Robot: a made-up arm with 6 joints. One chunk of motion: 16 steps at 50 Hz.
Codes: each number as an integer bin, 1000 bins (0 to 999) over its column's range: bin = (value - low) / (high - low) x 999, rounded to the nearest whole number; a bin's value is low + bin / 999 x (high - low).
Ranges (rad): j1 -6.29..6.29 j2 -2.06..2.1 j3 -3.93..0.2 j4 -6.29..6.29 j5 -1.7..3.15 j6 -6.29..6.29
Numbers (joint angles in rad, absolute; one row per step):
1: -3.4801 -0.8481 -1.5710 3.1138 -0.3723 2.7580
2: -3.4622 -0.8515 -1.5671 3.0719 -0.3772 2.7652
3: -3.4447 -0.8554 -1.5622 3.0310 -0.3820 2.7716
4: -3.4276 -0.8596 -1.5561 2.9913 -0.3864 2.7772
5: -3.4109 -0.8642 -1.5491 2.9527 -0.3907 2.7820
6: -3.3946 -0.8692 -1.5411 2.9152 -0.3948 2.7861
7: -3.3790 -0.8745 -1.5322 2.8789 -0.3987 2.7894
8: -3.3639 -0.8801 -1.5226 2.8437 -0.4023 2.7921
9: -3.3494 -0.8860 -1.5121 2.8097 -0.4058 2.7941
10: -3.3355 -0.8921 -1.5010 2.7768 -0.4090 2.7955
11: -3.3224 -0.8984 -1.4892 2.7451 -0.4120 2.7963
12: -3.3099 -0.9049 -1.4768 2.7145 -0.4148 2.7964
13: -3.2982 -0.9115 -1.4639 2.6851 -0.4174 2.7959
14: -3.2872 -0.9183 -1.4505 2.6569 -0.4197 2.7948
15: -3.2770 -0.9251 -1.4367 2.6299 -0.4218 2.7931
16: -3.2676 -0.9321 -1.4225 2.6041 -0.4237 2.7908
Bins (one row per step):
1: 223 291 571 747 273 719
2: 225 290 572 743 272 719
3: 226 289 573 740 271 720
4: 227 288 574 737 271 720
5: 229 287 576 734 270 720
6: 230 286 578 731 269 721
7: 231 285 580 728 268 721
8: 232 283 582 725 267 721
9: 234 282 585 723 267 721
10: 235 280 588 720 266 721
11: 236 279 590 717 265 722
12: 237 277 593 715 265 722
13: 238 276 597 713 264 722
14: 238 274 600 710 264 721
15: 239 273 603 708 263 721
16: 240 271 607 706 263 721

